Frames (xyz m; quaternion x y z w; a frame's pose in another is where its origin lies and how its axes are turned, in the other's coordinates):
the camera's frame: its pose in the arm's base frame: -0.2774 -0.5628 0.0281 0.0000 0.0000 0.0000 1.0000
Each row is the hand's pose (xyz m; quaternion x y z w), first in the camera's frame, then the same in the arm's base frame.
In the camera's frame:
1: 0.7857 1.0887 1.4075 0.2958 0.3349 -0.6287 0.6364
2: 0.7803 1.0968 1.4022 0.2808 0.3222 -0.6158 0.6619
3: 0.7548 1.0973 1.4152 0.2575 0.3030 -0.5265 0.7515
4: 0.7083 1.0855 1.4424 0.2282 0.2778 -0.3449 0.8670
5: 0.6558 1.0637 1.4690 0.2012 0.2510 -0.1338 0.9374
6: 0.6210 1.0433 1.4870 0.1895 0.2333 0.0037 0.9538
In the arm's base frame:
1: 0.5083 0.5259 1.4356 0.2958 0.3349 -0.6287 0.6364
2: 0.5029 0.5340 1.4303 0.2808 0.3222 -0.6158 0.6619
3: 0.4774 0.5345 1.4433 0.2575 0.3030 -0.5265 0.7515
4: 0.4309 0.5227 1.4705 0.2282 0.2778 -0.3449 0.8670
5: 0.3784 0.5009 1.4971 0.2012 0.2510 -0.1338 0.9374
6: 0.3436 0.4805 1.5151 0.1895 0.2333 0.0037 0.9538

